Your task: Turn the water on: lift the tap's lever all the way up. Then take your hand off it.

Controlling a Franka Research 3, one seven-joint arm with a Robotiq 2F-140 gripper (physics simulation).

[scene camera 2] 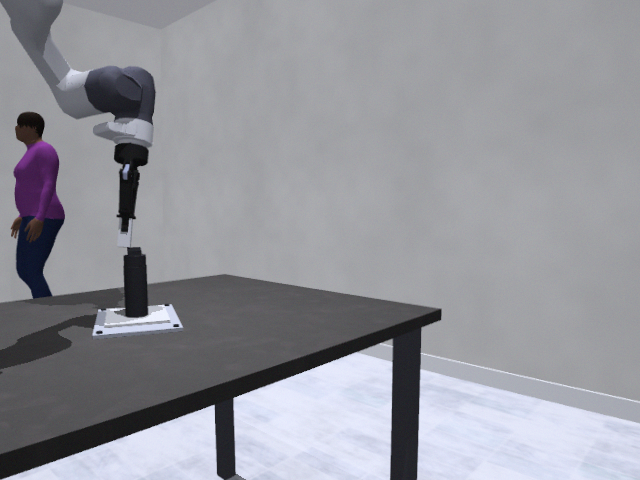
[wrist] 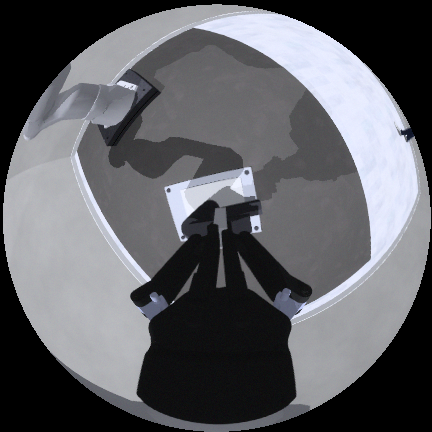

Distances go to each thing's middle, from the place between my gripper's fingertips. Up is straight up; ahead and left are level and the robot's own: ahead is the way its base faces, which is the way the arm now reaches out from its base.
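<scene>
My hand: 60 mm left of the pale grey base plate [scene camera 2: 100,332], 10 mm past, 150 mm above.
</scene>
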